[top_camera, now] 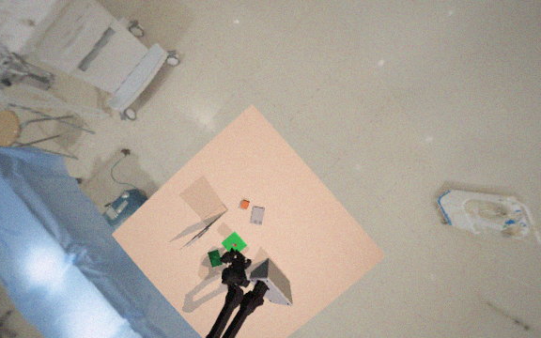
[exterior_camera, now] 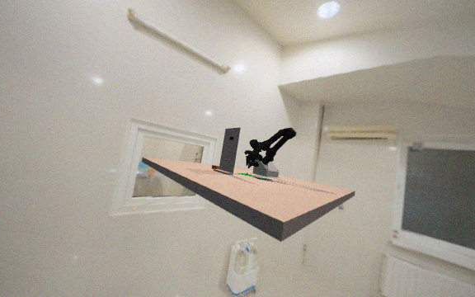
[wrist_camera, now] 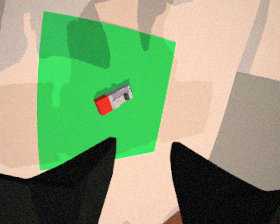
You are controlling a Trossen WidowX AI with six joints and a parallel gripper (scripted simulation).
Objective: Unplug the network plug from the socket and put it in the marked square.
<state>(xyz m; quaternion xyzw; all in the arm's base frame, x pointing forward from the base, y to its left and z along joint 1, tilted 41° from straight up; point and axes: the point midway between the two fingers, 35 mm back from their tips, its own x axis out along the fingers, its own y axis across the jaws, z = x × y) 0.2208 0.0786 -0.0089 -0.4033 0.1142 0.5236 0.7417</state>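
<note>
Right now my gripper tip is 50 mm above the network plug, 10 mm to the right of it and 10 mm short of it. The rest, counted from my gripper tip: green marked square 60 mm below, 10 mm to the left, 10 mm ahead; then grey upright panel 210 mm ahead, 90 mm above, 20 mm to the left; then dark green patch 170 mm to the left, 60 mm below, 10 mm behind.
</note>
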